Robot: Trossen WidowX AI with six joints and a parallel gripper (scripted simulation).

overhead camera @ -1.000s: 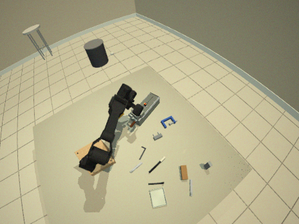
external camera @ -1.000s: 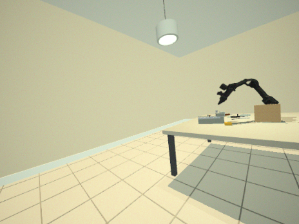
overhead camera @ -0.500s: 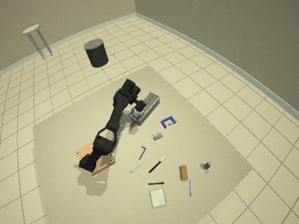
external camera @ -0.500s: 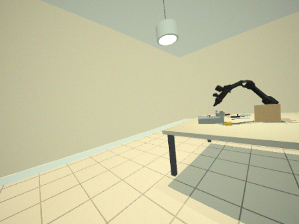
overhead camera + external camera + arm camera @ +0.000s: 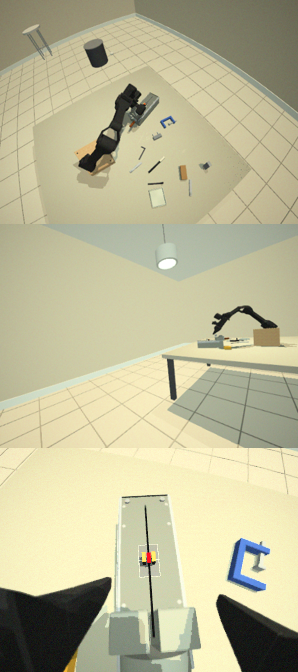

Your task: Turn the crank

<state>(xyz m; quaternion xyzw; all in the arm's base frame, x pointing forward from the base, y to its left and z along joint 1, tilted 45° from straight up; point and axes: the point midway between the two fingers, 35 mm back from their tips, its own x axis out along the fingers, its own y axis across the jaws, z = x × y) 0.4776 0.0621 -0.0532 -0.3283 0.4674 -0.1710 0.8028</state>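
The brown crank handle lies 120 mm behind my gripper tip, 60 mm below it and 50 mm to the right of it. From my gripper tip the other things lie so: red pointer (60 mm below, 50 mm ahead, 20 mm to the left); grey clamp (200 mm to the right, 140 mm below, 30 mm behind); orange block (130 mm to the left, 130 mm below, 130 mm behind).
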